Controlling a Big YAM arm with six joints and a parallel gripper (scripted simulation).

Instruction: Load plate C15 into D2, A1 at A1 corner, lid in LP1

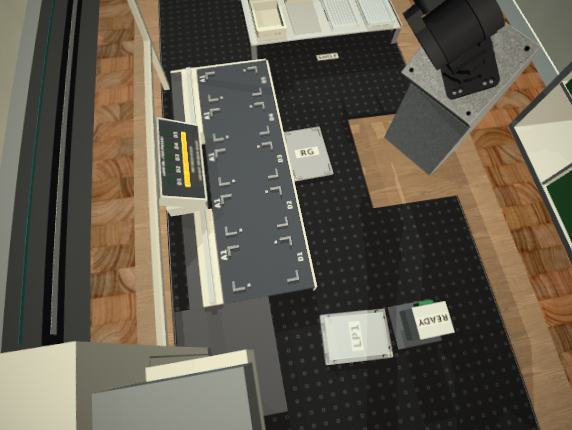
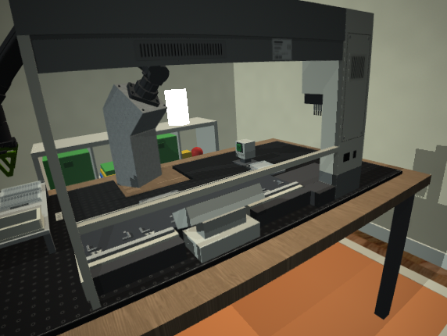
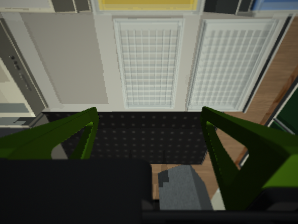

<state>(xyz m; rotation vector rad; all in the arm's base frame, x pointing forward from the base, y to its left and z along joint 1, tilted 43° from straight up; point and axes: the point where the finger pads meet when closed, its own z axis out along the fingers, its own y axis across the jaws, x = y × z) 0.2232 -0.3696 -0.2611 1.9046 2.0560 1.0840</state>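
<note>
The sample plate is 100 mm below my hand. Also, from my hand: shelf 70 mm ahead, 60 mm to the right, 110 mm below; cream reservoir 210 mm ahead, 50 mm to the left, 100 mm below; shelf label 30 mm ahead, 110 mm to the left, 170 mm below.
</note>
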